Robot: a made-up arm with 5 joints. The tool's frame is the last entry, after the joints. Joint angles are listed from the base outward. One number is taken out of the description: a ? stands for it. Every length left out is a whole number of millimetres.
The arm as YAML. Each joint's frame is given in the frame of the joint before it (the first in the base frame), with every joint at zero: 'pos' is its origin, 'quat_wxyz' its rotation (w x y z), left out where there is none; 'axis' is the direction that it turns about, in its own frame. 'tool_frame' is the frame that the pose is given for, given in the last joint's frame.
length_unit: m
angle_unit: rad
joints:
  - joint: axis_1
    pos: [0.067, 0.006, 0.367]
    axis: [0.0, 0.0, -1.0]
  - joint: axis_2
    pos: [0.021, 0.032, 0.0]
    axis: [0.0, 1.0, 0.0]
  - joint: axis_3
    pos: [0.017, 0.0, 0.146]
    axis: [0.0, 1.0, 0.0]
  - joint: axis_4
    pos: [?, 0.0, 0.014]
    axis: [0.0, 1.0, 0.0]
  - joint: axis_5
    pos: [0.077, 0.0, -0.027]
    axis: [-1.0, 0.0, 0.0]
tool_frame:
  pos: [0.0, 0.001, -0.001]
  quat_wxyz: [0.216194, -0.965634, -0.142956, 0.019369]
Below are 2 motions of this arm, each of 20 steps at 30 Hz.
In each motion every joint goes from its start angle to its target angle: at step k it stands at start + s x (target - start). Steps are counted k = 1, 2, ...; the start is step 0. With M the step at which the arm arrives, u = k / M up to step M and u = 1 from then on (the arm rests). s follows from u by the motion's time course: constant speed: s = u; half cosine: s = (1 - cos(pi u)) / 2; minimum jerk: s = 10 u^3 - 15 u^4 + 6 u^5.
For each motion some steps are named. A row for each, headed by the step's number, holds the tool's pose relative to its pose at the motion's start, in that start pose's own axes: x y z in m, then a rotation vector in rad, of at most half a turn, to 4 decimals.
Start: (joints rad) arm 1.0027 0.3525 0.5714 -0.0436 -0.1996
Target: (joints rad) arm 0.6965 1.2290 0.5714 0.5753 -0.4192
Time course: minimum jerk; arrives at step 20
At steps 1, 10, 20:
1: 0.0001 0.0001 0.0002 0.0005 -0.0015 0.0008
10: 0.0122 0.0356 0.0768 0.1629 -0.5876 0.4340
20: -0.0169 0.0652 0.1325 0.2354 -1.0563 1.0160

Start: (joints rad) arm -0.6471 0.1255 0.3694 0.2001 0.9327
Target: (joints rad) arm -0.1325 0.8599 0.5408 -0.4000 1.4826
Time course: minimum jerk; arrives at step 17
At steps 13, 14, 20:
13: 0.0733 0.0569 0.1195 -0.0239 -0.4365 0.0562
14: 0.0752 0.0573 0.1270 -0.0232 -0.4567 0.0517
20: 0.0766 0.0574 0.1335 -0.0225 -0.4740 0.0473

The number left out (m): 0.101
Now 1 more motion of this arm.
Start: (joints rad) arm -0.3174 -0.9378 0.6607 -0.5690 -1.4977
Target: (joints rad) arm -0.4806 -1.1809 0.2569 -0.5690 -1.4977
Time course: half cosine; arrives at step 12
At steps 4, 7, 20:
4: 0.0074 -0.0256 0.0123 0.0389 -0.0712 -0.1457
7: 0.0102 -0.0688 0.0282 0.1021 -0.1680 -0.3709
20: 0.0029 -0.1143 0.0389 0.1673 -0.2486 -0.5953

